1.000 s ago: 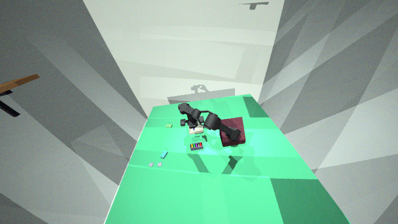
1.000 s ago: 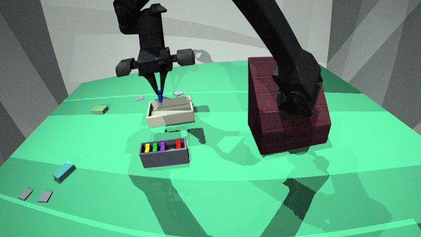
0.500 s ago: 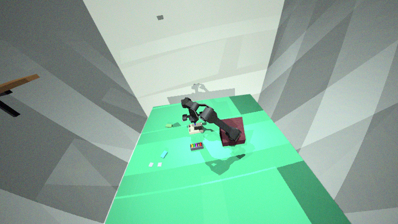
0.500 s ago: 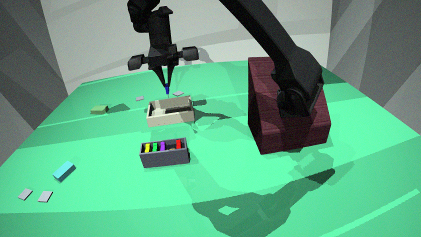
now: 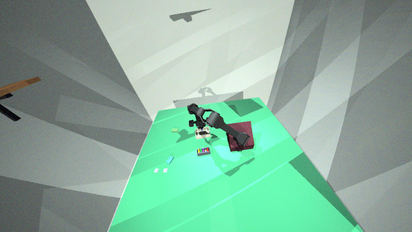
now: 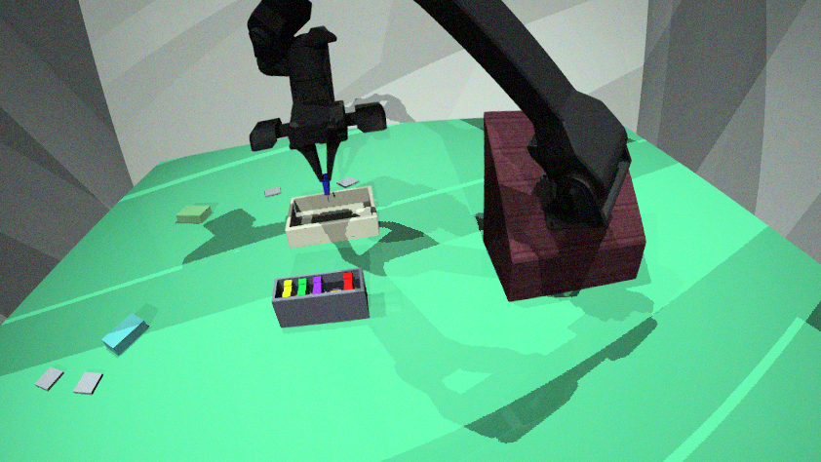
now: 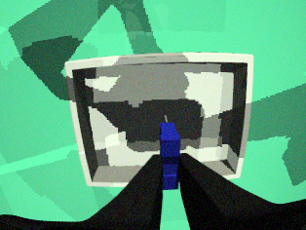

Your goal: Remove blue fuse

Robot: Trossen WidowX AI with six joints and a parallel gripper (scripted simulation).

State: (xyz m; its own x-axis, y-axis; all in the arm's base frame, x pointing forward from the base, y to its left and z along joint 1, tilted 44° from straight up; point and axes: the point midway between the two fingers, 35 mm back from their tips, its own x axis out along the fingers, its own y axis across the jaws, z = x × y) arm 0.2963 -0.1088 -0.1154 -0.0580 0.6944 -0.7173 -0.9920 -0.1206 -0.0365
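The blue fuse lies 10 mm below my gripper tip. The rest, counted from my gripper tip: red fuse: 40 mm behind, 190 mm to the left, 50 mm below; pale tray: 70 mm below; purple fuse: 10 mm behind, 200 mm to the left, 50 mm below.
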